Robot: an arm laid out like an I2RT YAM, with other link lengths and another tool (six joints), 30 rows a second.
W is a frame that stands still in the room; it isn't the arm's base.
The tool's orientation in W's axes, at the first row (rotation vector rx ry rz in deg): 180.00 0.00 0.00
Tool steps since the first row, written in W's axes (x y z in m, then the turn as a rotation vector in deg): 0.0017 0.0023 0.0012 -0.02 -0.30 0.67; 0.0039 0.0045 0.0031 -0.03 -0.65 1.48; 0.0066 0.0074 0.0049 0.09 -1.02 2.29; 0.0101 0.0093 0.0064 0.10 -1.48 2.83; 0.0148 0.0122 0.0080 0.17 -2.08 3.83; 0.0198 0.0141 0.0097 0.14 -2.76 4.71; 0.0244 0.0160 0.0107 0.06 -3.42 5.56; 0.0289 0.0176 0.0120 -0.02 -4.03 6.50; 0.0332 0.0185 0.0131 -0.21 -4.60 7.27; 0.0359 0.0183 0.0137 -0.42 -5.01 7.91; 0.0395 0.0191 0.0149 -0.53 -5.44 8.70; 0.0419 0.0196 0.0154 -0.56 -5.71 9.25; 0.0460 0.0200 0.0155 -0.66 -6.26 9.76
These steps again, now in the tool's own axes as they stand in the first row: 0.0017 -0.0023 -0.0012 -0.02 0.30 -0.67; 0.0039 -0.0045 -0.0031 -0.03 0.65 -1.48; 0.0066 -0.0074 -0.0049 0.09 1.02 -2.29; 0.0101 -0.0093 -0.0064 0.10 1.48 -2.83; 0.0148 -0.0122 -0.0080 0.17 2.08 -3.83; 0.0198 -0.0141 -0.0097 0.14 2.76 -4.71; 0.0244 -0.0160 -0.0107 0.06 3.42 -5.56; 0.0289 -0.0176 -0.0120 -0.02 4.03 -6.50; 0.0332 -0.0185 -0.0131 -0.21 4.60 -7.27; 0.0359 -0.0183 -0.0137 -0.42 5.01 -7.91; 0.0395 -0.0191 -0.0149 -0.53 5.44 -8.70; 0.0419 -0.0196 -0.0154 -0.56 5.71 -9.25; 0.0460 -0.0200 -0.0155 -0.66 6.26 -9.76
